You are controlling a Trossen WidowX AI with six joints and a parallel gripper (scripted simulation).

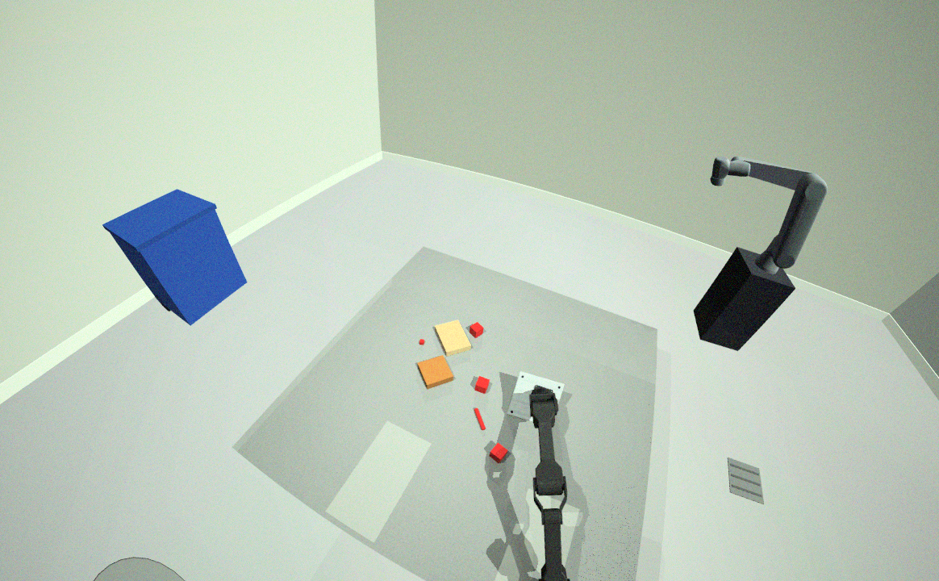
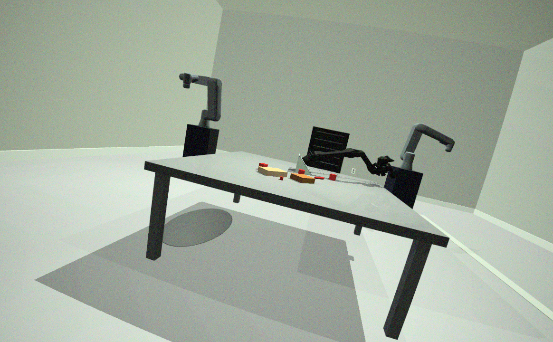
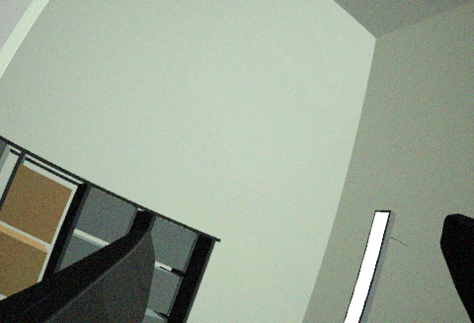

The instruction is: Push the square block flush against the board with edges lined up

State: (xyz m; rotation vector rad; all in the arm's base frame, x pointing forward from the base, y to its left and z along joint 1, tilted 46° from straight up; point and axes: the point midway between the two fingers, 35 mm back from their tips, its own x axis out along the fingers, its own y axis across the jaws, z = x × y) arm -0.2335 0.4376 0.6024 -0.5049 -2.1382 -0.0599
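The board is 65 cm ahead of my gripper tip, 94 cm to the right of it and 17 cm below it. The rest, counted from my gripper tip: red stick 43 cm ahead, 64 cm to the right, 18 cm below; square block 65 cm ahead, 76 cm to the right, 17 cm below.
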